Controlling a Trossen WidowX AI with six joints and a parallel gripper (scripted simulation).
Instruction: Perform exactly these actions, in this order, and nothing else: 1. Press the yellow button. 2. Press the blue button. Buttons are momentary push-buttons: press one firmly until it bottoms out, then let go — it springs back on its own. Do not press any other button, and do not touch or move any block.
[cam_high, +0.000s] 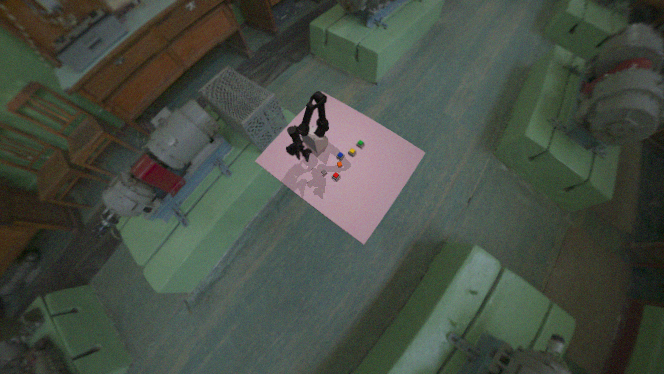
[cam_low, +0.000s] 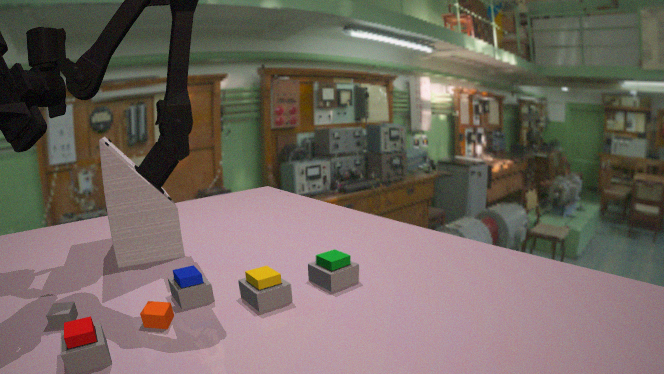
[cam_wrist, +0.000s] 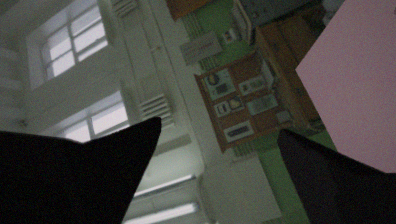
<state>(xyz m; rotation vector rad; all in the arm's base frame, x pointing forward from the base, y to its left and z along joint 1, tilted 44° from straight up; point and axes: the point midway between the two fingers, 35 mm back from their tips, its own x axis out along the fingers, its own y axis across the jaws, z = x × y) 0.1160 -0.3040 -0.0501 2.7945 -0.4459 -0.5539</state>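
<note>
The yellow button is 11 cm ahead of my gripper tip, 37 cm to the left of it and 27 cm below it. Round my gripper tip: orange block 10 cm ahead, 23 cm to the left, 29 cm below; small grey block 5 cm ahead, 10 cm to the left, 29 cm below; red button 14 cm ahead, 13 cm to the left, 27 cm below.
</note>
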